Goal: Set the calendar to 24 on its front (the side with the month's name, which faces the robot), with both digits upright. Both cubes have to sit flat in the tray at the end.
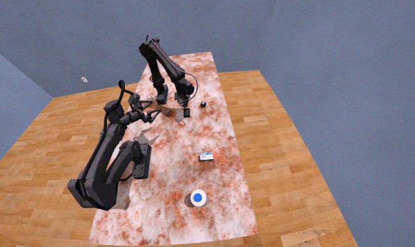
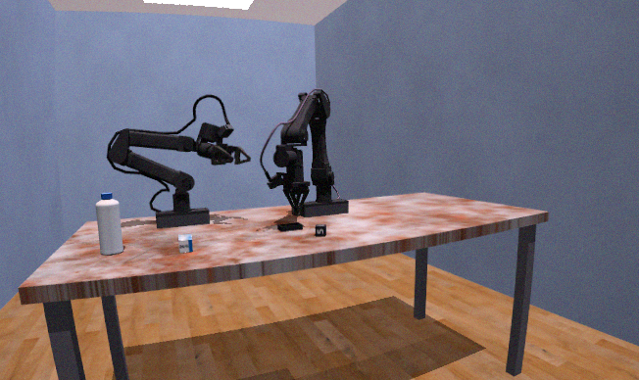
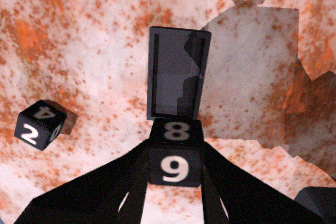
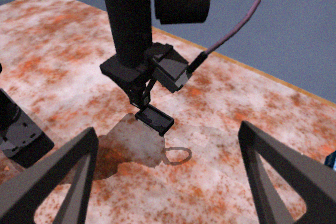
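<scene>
Right now my left hand is 1 cm short of the black tray, 3 cm to the left of it and 6 cm above it. From my left hand the other things lie so: white box: 15 cm ahead, 37 cm to the right, 5 cm below; white bottle: 13 cm ahead, 58 cm to the right, 1 cm above.
</scene>
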